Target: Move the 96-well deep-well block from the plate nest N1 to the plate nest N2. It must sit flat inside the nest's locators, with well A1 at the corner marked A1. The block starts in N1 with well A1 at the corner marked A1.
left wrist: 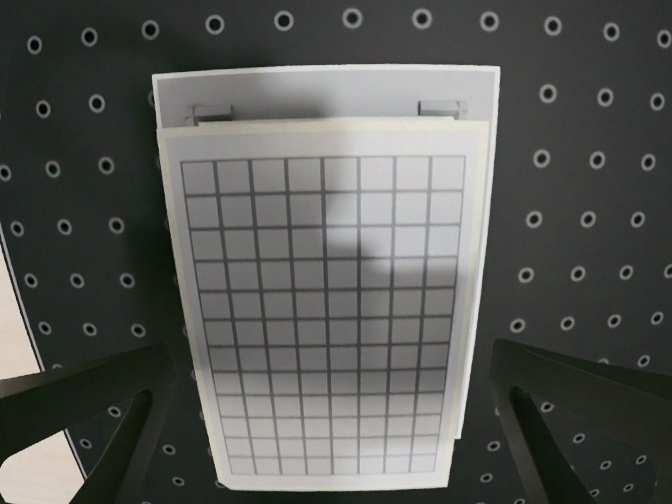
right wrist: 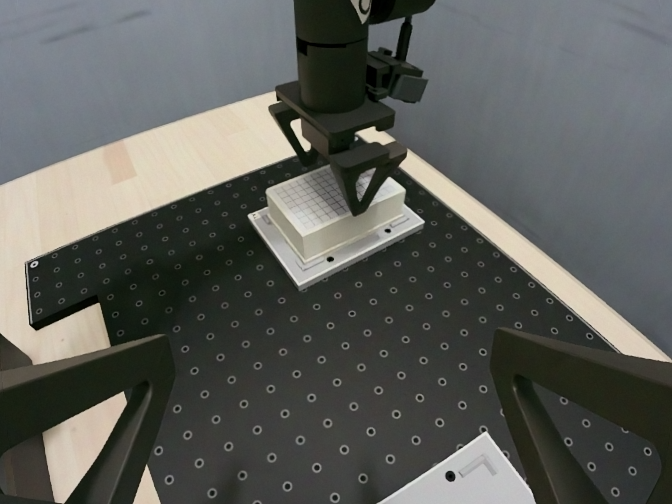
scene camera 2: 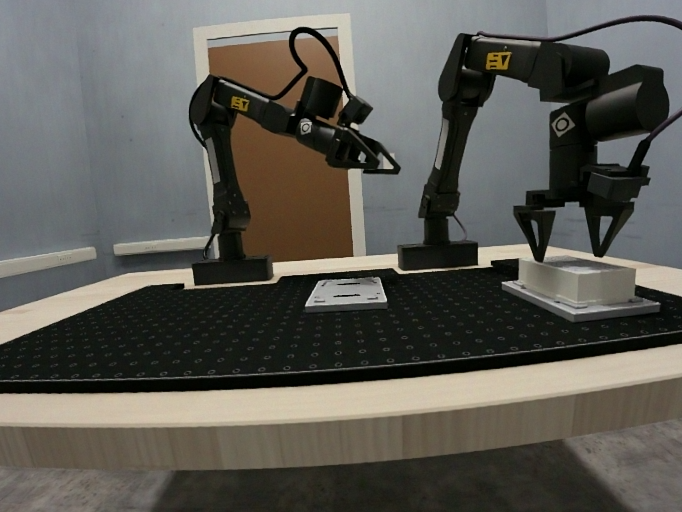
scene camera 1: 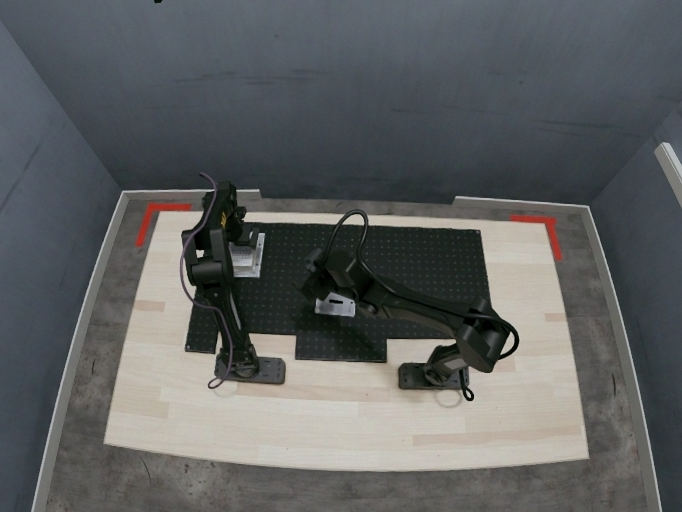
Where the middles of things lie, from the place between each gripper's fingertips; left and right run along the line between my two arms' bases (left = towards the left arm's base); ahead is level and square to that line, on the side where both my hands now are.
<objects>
My left hand (scene camera 2: 569, 260) is 3 cm above the white deep-well block (scene camera 2: 577, 280).
Now: right hand (scene camera 2: 390, 168) 15 cm short of the white deep-well block, 23 cm to the right of it and 19 cm above it.
</objects>
